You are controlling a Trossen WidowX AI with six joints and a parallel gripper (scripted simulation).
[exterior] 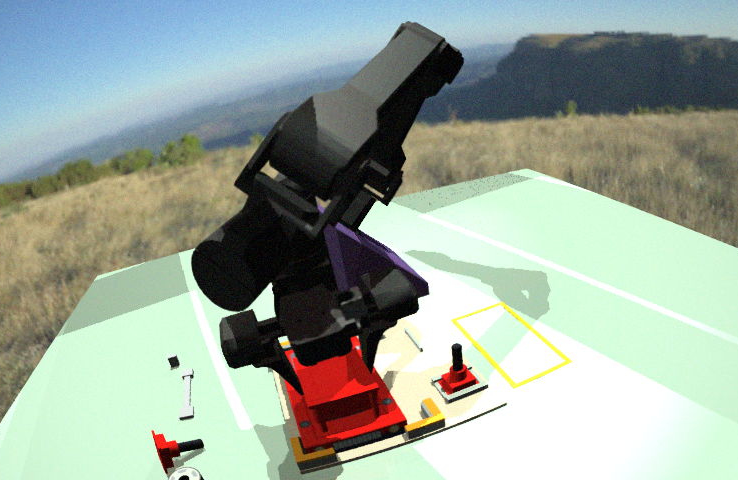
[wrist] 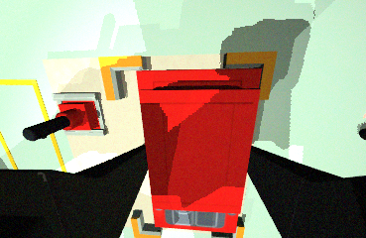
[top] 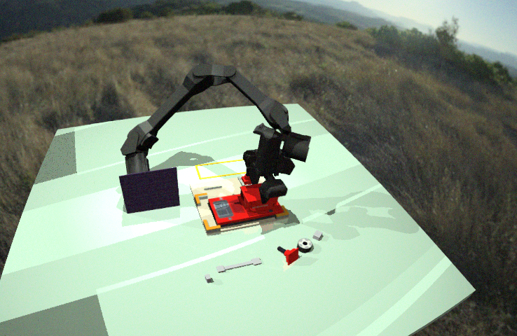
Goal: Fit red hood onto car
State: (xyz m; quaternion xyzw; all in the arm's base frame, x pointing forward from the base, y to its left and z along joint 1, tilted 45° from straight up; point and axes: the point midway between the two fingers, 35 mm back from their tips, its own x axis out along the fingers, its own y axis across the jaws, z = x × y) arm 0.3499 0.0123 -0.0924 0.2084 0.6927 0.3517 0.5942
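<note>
The grey engine block lies 3 cm below my gripper tip. The rest, counted from my gripper tip: red hood 1 cm above; wheel 18 cm to the right, 9 cm ahead, 4 cm below; beige jig 5 cm behind, 4 cm below, 3 cm to the left.
</note>
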